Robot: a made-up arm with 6 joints. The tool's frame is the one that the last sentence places.
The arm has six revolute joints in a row. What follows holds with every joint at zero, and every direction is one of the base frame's. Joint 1 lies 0.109 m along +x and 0.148 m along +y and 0.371 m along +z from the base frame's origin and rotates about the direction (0.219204, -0.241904, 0.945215), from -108.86 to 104.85 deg. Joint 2 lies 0.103 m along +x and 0.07 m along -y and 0.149 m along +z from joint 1 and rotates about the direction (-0.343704, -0.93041, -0.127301), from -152.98 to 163.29 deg. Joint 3 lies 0.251 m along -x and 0.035 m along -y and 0.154 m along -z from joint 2 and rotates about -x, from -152.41 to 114.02 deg. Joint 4 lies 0.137 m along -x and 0.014 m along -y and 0.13 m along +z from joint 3 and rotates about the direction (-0.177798, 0.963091, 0.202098), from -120.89 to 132.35 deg. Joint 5 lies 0.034 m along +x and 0.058 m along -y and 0.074 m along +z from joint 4 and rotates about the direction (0.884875, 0.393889, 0.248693), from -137.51 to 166.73 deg. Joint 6 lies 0.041 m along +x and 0.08 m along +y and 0.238 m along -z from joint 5 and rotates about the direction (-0.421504, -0.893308, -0.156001), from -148.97 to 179.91 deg. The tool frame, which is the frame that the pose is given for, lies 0.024 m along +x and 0.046 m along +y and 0.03 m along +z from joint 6; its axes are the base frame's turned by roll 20.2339, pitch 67.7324 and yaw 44.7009 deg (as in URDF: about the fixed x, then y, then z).
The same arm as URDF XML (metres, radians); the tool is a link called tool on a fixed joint. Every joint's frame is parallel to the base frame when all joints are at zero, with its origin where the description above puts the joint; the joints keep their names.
<robot name="arm">
  <link name="base_link"/>
  <link name="link1"/>
  <link name="link2"/>
  <link name="link3"/>
  <link name="link4"/>
  <link name="link5"/>
  <link name="link6"/>
  <link name="tool"/>
  <joint name="joint 1" type="revolute">
    <parent link="base_link"/>
    <child link="link1"/>
    <origin xyz="0.109 0.148 0.371" rpy="0 0 0"/>
    <axis xyz="0.219204 -0.241904 0.945215"/>
    <limit lower="-1.9" upper="1.83"/>
  </joint>
  <joint name="joint 2" type="revolute">
    <parent link="link1"/>
    <child link="link2"/>
    <origin xyz="0.103 -0.07 0.149" rpy="0 0 0"/>
    <axis xyz="-0.343704 -0.93041 -0.127301"/>
    <limit lower="-2.67" upper="2.8499"/>
  </joint>
  <joint name="joint 3" type="revolute">
    <parent link="link2"/>
    <child link="link3"/>
    <origin xyz="-0.251 -0.035 -0.154" rpy="0 0 0"/>
    <axis xyz="-1 0 0"/>
    <limit lower="-2.6601" upper="1.99"/>
  </joint>
  <joint name="joint 4" type="revolute">
    <parent link="link3"/>
    <child link="link4"/>
    <origin xyz="-0.137 -0.014 0.13" rpy="0 0 0"/>
    <axis xyz="-0.177798 0.963091 0.202098"/>
    <limit lower="-2.1099" upper="2.3099"/>
  </joint>
  <joint name="joint 5" type="revolute">
    <parent link="link4"/>
    <child link="link5"/>
    <origin xyz="0.034 -0.058 0.074" rpy="0 0 0"/>
    <axis xyz="0.884875 0.393889 0.248693"/>
    <limit lower="-2.4" upper="2.91"/>
  </joint>
  <joint name="joint 6" type="revolute">
    <parent link="link5"/>
    <child link="link6"/>
    <origin xyz="0.041 0.08 -0.238" rpy="0 0 0"/>
    <axis xyz="-0.421504 -0.893308 -0.156001"/>
    <limit lower="-2.6" upper="3.14"/>
  </joint>
  <joint name="tool_joint" type="fixed">
    <parent link="link6"/>
    <child link="tool"/>
    <origin xyz="0.024 0.046 0.03" rpy="0.3531 1.1822 0.7802"/>
  </joint>
</robot>

